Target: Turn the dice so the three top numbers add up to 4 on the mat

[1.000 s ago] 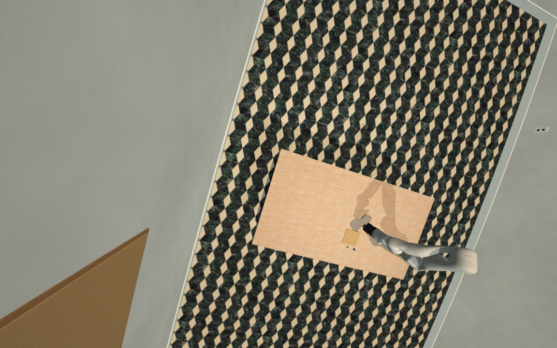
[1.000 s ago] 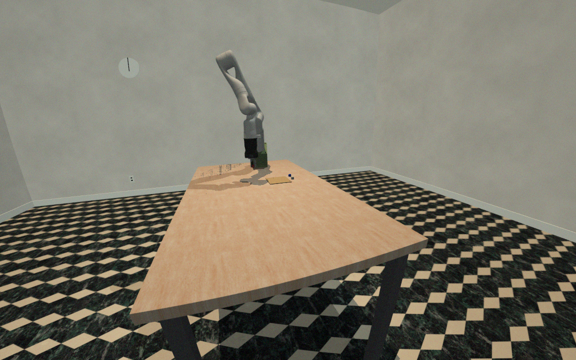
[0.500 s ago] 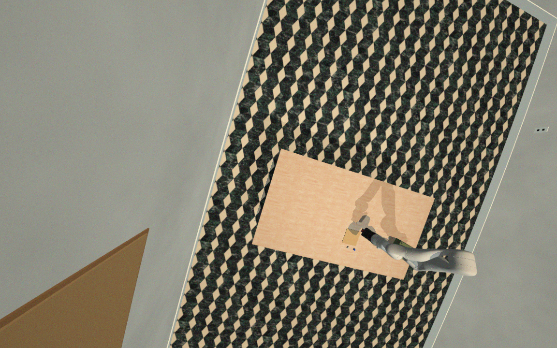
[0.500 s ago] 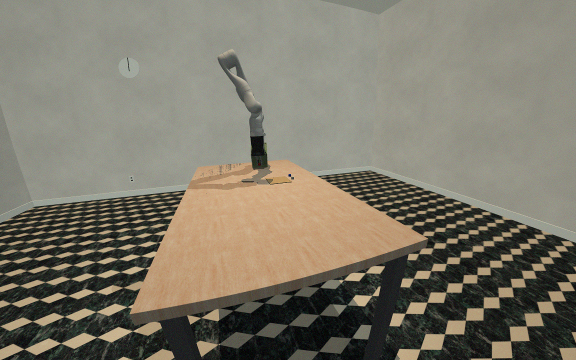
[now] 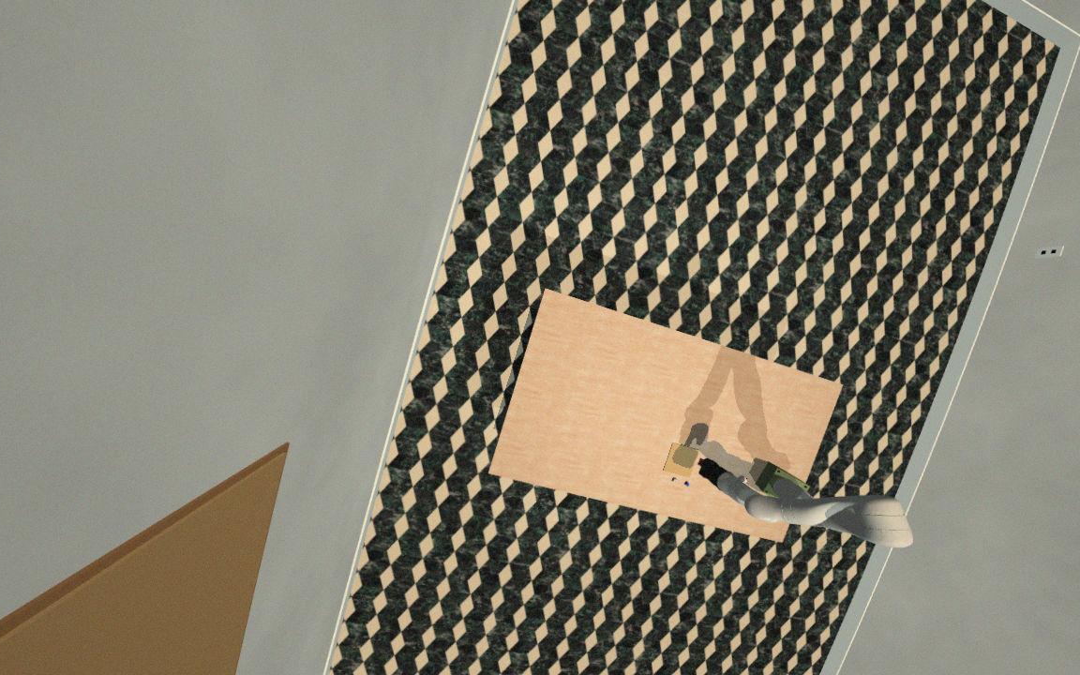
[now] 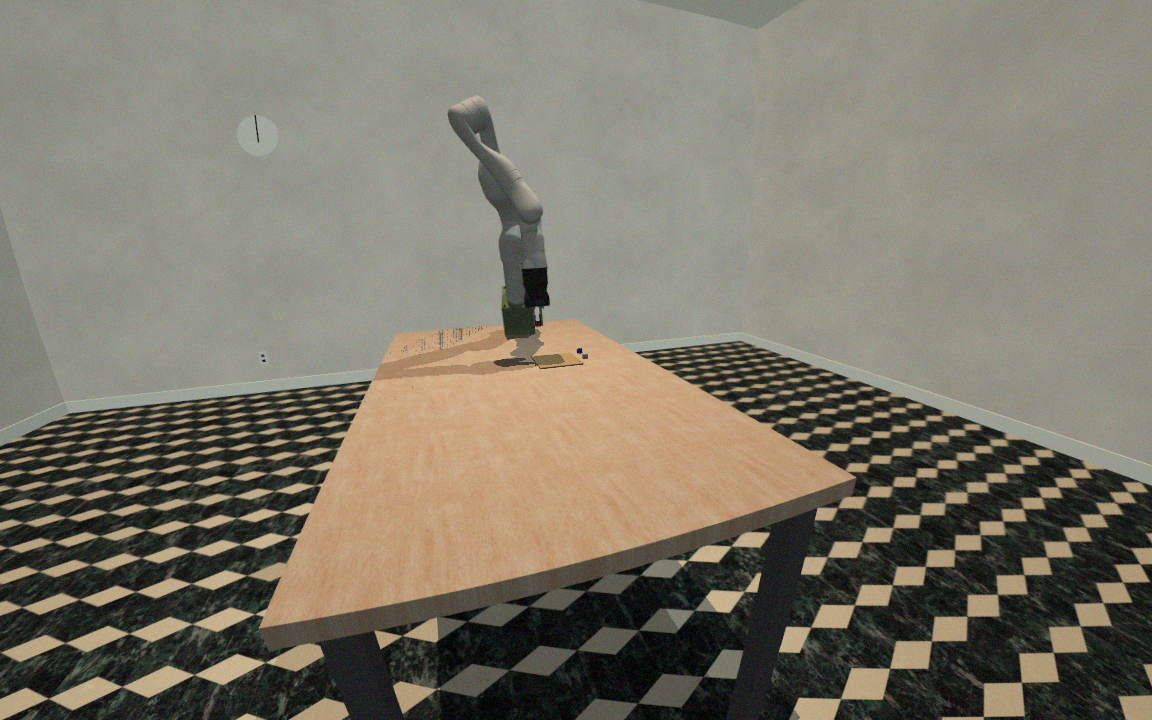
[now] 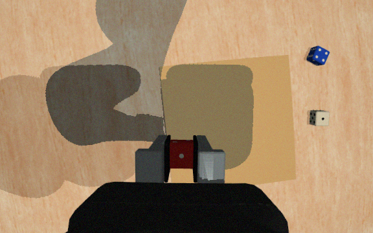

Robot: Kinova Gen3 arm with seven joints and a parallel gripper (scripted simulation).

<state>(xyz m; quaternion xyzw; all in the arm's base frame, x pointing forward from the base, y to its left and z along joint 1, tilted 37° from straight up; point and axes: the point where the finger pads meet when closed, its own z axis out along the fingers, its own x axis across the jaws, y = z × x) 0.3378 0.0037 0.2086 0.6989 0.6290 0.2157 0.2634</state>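
My hand is 1 cm short of the tan mat, 6 cm to the right of it and 14 cm above it. Round my hand: blue die: 5 cm behind, 16 cm to the left, 13 cm below; red die: 1 cm below; white die: 2 cm ahead, 15 cm to the left, 13 cm below.
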